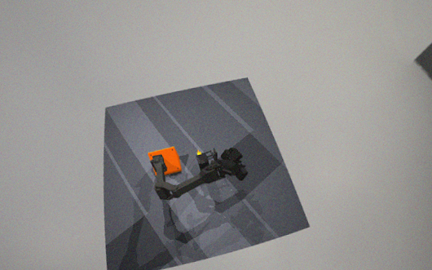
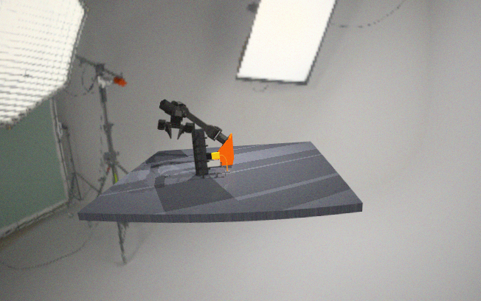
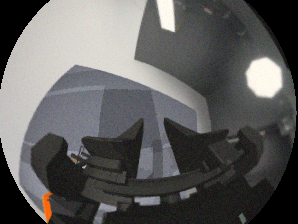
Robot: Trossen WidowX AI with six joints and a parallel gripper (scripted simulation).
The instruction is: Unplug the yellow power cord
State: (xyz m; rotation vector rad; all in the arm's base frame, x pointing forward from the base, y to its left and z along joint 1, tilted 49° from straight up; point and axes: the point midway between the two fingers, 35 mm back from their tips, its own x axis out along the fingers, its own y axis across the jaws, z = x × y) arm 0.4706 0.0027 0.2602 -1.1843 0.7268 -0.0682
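My gripper tip is now 220 mm past the yellow plug, 150 mm to the right of it and 150 mm above it.
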